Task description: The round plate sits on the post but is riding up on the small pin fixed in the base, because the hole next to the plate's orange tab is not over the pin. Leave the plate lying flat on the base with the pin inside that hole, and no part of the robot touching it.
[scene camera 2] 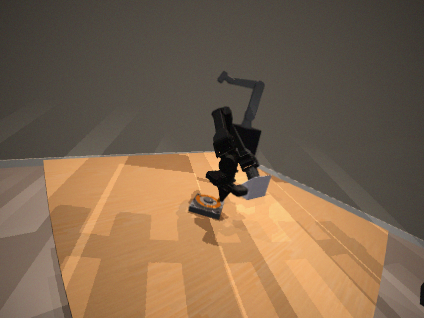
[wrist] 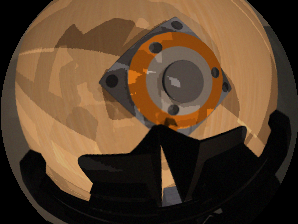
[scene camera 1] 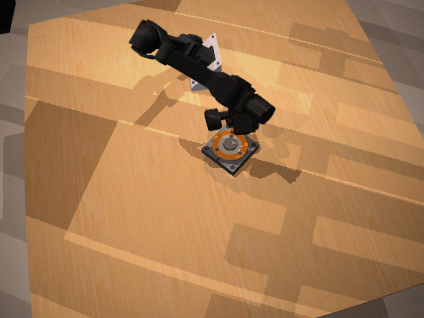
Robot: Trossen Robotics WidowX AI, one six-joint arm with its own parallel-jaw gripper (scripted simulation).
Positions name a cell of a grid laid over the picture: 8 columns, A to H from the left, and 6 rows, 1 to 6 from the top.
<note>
In view: the gripper (scene camera 1: E3) and a square base (scene camera 1: E4).
The gripper also shows in scene camera 2 (scene camera 2: E4) and in the wrist view (wrist: E4). The square base is seen too in the wrist view (wrist: D3).
</note>
